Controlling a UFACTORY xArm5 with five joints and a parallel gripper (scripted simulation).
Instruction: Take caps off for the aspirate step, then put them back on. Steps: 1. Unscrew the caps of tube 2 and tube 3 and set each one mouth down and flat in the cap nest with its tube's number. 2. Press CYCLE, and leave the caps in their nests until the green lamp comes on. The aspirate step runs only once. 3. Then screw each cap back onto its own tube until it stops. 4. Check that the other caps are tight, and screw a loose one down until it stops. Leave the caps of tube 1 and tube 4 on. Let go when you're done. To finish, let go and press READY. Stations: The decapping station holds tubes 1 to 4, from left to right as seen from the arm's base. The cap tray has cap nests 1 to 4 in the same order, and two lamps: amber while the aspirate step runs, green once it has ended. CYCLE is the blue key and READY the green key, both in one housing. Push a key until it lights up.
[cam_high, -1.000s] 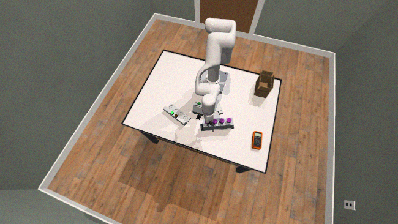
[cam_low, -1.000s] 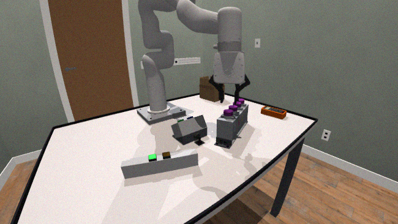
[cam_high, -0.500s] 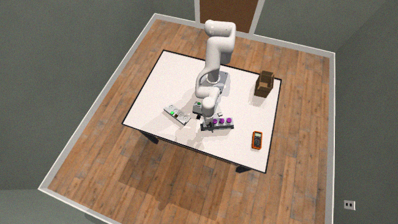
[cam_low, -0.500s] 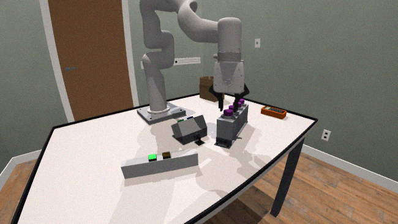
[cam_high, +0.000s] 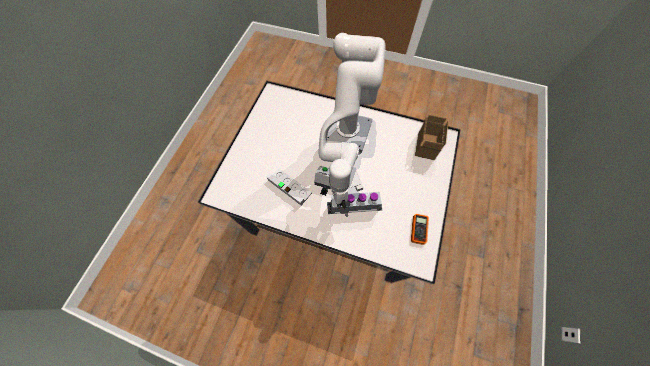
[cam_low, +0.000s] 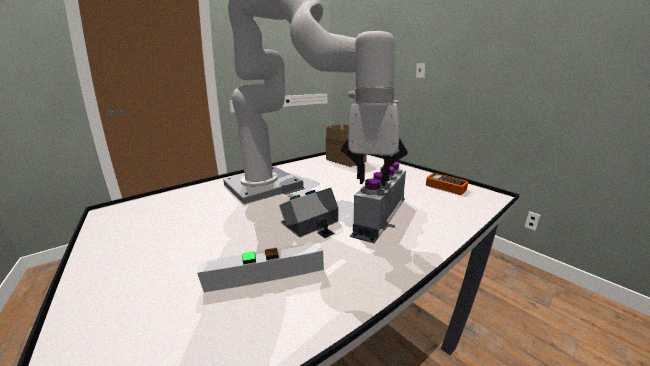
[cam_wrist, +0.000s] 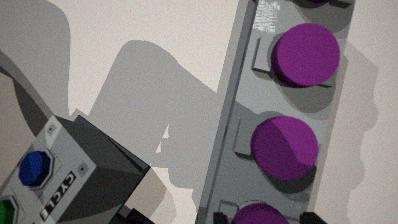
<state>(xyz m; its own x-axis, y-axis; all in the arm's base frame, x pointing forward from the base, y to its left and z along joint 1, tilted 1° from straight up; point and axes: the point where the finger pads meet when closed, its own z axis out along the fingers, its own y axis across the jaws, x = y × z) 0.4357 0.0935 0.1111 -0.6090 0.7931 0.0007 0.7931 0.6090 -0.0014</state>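
Right now my hand is 14 cm past the green key, 12 cm to the left of it and 7 cm above it. The rest, counted from my hand: purple cap (4 cm behind, 10 cm to the left, 2 cm below); then blue key (14 cm behind, 7 cm to the right, 7 cm below); then grey decapping station (3 cm behind, 7 cm to the left, 13 cm below).
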